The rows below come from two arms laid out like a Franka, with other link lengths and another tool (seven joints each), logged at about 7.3 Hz.
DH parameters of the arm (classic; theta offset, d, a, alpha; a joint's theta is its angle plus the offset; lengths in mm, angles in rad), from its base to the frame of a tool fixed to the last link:
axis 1: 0 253.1 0 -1.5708
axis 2: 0 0 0 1.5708
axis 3: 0 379.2 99.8 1.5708
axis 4: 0 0 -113.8 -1.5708
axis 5: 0 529.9 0 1.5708
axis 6: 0 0 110 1.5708
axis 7: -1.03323 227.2 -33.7 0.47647
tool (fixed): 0 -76.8 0 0
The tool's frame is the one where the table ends.
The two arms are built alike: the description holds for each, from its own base.
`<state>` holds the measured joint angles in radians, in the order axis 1, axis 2, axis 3, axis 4, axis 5, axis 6, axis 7, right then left.
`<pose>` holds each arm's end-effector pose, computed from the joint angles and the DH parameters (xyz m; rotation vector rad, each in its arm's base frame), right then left.
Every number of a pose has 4 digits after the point. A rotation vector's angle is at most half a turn.
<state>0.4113 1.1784 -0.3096 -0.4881 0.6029 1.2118 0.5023 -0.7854 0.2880 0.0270 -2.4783 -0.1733 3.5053 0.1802</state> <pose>0.8940 0.3171 0.1880 -2.0681 -0.8644 0.7087 0.4954 -0.4958 0.0987 2.9512 0.5671 0.6590</pose>
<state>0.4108 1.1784 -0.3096 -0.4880 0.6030 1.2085 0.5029 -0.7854 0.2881 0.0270 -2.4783 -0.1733 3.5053 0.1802</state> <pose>0.8935 0.3166 0.1880 -2.0673 -0.8625 0.7123 0.4954 -0.4958 0.0986 2.9513 0.5670 0.6589</pose>
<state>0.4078 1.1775 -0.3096 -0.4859 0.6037 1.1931 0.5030 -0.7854 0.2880 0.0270 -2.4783 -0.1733 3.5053 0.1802</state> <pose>0.8918 0.3138 0.1897 -2.0623 -0.8581 0.7259 0.4954 -0.4958 0.0987 2.9512 0.5671 0.6590</pose>
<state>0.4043 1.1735 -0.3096 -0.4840 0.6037 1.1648 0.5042 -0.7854 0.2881 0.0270 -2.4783 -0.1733 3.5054 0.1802</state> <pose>0.8880 0.3101 0.1941 -2.0541 -0.8506 0.7516 0.4954 -0.4958 0.0986 2.9512 0.5671 0.6590</pose>
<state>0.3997 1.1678 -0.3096 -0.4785 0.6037 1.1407 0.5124 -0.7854 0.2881 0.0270 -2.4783 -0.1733 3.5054 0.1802</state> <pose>0.8853 0.3060 0.2022 -2.0530 -0.8393 0.7665 0.4954 -0.4958 0.0986 2.9512 0.5671 0.6590</pose>
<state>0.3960 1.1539 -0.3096 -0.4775 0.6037 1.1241 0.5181 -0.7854 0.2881 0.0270 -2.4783 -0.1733 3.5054 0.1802</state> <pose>0.8838 0.3025 0.2157 -2.0534 -0.8345 0.7679 0.4954 -0.4958 0.0986 2.9512 0.5671 0.6590</pose>
